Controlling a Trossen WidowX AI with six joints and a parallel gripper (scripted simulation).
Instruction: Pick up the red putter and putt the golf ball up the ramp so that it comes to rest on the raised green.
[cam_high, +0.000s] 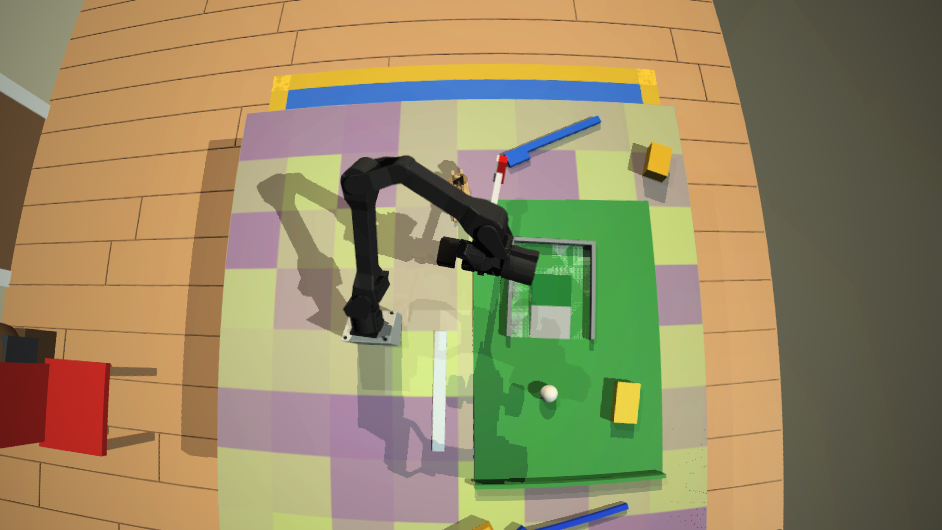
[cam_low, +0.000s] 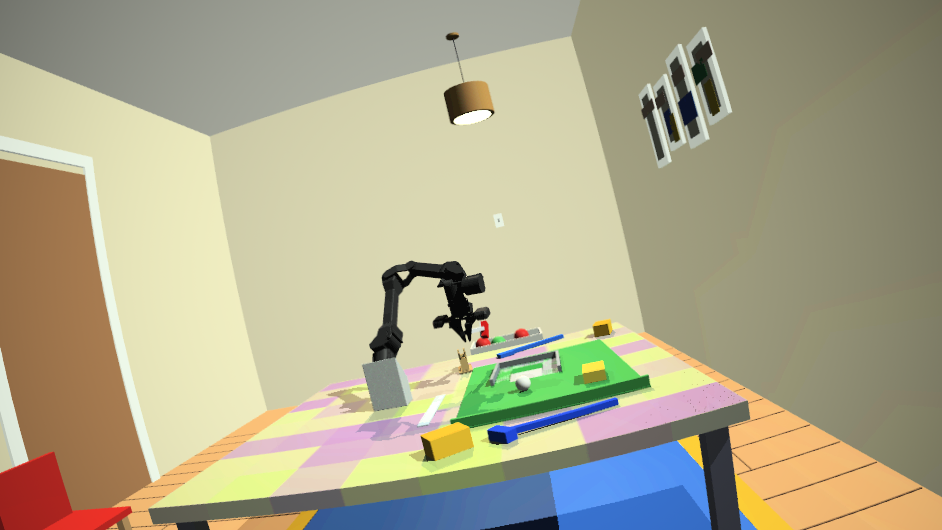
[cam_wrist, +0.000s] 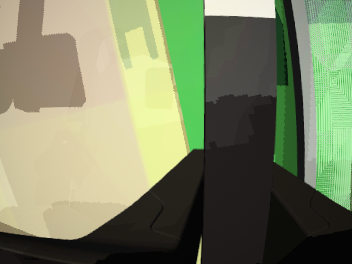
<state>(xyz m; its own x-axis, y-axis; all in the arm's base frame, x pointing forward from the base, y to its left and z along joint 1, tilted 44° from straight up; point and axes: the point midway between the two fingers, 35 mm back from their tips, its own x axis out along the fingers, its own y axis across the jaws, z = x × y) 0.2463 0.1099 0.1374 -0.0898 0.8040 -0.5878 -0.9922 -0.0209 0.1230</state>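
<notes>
Now: gripper tip 70 mm past the white strip, 310 mm to the left of it and 130 mm above it. The rest, counted from my gripper tip: white golf ball: 190 mm ahead, 280 mm to the right, 110 mm below.
</notes>
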